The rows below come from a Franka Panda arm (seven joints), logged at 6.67 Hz.
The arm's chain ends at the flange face. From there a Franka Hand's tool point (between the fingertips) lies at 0.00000 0.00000 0.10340 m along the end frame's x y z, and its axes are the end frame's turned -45 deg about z.
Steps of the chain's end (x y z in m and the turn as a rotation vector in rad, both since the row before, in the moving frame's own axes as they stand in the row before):
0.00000 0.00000 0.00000 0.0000 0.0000 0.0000
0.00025 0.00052 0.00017 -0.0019 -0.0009 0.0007
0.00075 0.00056 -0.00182 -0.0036 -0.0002 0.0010
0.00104 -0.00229 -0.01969 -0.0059 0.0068 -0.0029
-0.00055 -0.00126 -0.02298 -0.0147 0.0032 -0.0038
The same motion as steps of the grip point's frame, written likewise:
0.00000 0.00000 0.00000 0.0000 0.0000 0.0000
-0.00040 0.00062 0.00017 -0.0007 -0.0020 0.0007
-0.00014 0.00117 -0.00182 -0.0024 -0.0027 0.0010
0.00242 0.00004 -0.01969 -0.0090 0.0006 -0.0029
-0.00034 0.00003 -0.02299 -0.0127 -0.0081 -0.0038

